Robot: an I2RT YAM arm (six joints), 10 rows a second.
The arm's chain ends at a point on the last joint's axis. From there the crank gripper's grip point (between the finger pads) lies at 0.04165 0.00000 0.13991 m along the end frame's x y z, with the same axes.
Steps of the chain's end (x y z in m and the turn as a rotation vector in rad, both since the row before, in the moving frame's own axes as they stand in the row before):
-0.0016, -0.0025, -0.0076, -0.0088, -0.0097, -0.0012
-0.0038, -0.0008, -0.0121, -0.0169, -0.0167, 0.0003
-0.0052, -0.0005, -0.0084, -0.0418, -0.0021, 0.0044
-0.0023, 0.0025, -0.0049, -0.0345, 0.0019, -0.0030
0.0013, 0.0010, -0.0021, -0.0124, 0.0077, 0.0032
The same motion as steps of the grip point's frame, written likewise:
-0.0030, -0.0013, -0.0072, -0.0088, -0.0097, -0.0012
-0.0061, 0.0016, -0.0114, -0.0169, -0.0167, 0.0003
-0.0055, 0.0055, -0.0084, -0.0418, -0.0021, 0.0044
-0.0020, 0.0072, -0.0051, -0.0345, 0.0019, -0.0030
0.0024, 0.0029, -0.0024, -0.0124, 0.0077, 0.0032

